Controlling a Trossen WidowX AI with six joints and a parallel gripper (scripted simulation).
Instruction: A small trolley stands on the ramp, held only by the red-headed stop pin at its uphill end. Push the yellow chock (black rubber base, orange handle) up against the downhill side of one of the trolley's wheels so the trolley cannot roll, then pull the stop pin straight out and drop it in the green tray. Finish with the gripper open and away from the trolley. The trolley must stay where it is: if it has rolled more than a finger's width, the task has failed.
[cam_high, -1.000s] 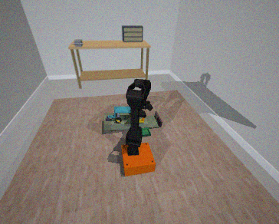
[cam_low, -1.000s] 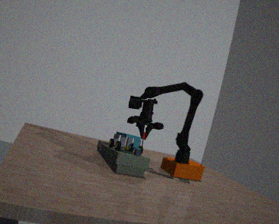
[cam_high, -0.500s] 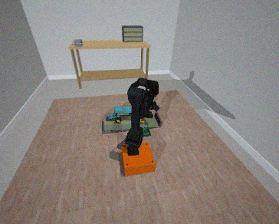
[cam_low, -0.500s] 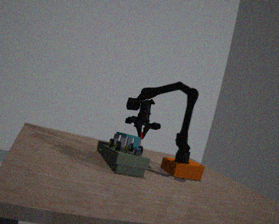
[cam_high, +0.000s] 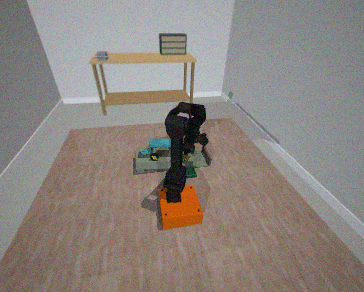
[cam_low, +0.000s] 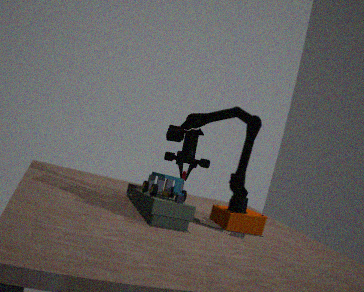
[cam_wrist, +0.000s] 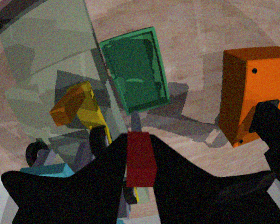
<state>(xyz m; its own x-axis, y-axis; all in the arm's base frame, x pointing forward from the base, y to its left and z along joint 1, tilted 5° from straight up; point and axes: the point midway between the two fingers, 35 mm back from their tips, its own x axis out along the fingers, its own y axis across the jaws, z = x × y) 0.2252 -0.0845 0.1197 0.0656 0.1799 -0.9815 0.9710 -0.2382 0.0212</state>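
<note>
Right now the red-headed stop pin is right at my gripper tip. From my gripper tip the other things lie so: green tray: 140 mm below, 10 mm behind; yellow chock: 60 mm below, 50 mm ahead; blue trolley: 110 mm to the left, 100 mm ahead, 30 mm below.
</note>
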